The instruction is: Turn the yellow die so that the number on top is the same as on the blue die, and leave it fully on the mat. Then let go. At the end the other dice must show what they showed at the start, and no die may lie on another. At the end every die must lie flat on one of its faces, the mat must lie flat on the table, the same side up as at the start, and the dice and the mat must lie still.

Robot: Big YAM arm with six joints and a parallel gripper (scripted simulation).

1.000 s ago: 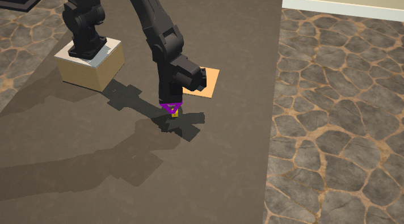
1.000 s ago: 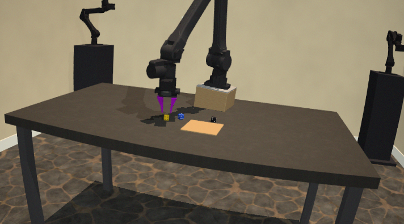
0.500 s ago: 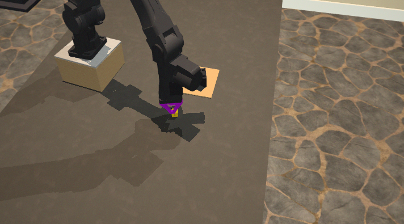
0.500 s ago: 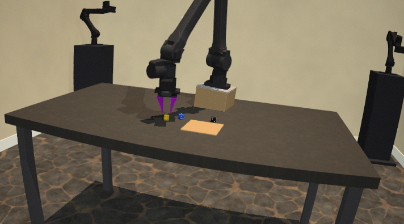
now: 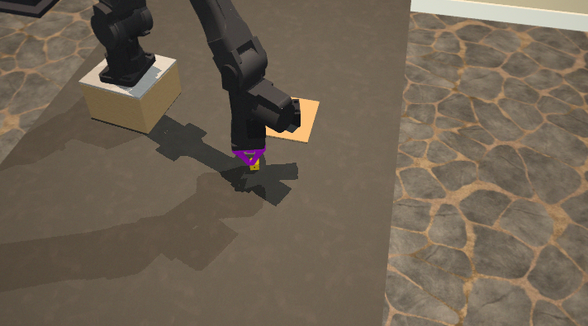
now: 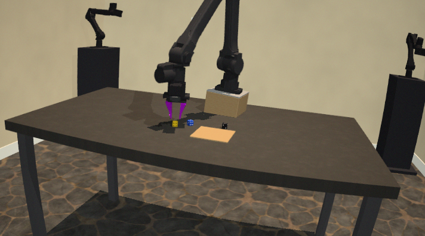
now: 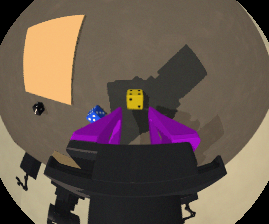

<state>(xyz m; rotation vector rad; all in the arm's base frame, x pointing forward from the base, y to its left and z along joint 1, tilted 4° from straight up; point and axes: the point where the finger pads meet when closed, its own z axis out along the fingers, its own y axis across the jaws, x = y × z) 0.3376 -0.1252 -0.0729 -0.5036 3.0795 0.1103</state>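
My hand is 3 cm above the yellow die and 1 cm short of it. The rest, counted from my hand: orange mat: 17 cm to the left, 3 cm below, 3 cm ahead; then blue die: 5 cm to the left, 4 cm behind, 3 cm below; then black die: 19 cm to the left, 7 cm behind, 3 cm below.
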